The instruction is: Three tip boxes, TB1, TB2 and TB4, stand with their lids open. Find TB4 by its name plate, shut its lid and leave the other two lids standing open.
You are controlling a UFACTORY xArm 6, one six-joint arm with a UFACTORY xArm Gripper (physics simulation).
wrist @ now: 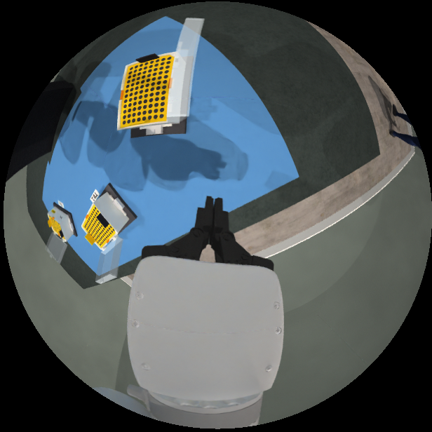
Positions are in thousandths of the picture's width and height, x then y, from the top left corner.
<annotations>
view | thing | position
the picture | my gripper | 490,478
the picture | clear lid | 251,610
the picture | clear lid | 416,212
</annotations>
